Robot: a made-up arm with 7 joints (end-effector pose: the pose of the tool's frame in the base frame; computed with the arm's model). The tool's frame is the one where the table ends. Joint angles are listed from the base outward.
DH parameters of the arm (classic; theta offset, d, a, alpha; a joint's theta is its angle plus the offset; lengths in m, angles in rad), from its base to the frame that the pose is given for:
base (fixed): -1.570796 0.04 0 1.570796
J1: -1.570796 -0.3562 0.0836 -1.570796
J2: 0 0.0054 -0.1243 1.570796
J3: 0 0.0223 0.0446 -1.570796
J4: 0 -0.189 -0.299 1.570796
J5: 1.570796 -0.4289 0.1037 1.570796
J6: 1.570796 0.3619 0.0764 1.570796
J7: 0 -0.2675 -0.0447 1.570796
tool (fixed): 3.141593 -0.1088 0 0
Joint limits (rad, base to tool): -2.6..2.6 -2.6..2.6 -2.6..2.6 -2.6..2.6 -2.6..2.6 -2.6..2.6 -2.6..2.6
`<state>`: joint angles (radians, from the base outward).
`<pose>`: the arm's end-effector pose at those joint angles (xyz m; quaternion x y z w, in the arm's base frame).
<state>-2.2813 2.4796 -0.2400 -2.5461 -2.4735 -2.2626 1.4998</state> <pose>0.4574 -0.5229 0.4851 0.1194 0.2590 0.6530 0.7016</pose>
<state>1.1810 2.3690 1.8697 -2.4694 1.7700 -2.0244 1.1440</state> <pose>-0.0740 -0.4351 0.4263 0.0510 0.0433 0.3146 0.9469</pose>
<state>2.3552 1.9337 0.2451 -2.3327 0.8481 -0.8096 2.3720</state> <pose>0.5213 -0.0712 0.1567 -0.4915 0.0625 0.7363 0.4608</pose>
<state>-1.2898 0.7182 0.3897 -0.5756 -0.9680 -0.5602 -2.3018</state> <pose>0.5115 0.1375 0.4449 0.2850 0.4098 0.7190 0.4837</pose>
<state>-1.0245 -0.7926 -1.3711 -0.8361 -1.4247 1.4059 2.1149</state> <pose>1.1145 0.4033 0.3725 0.2601 0.7659 -0.0677 0.5841</pose>
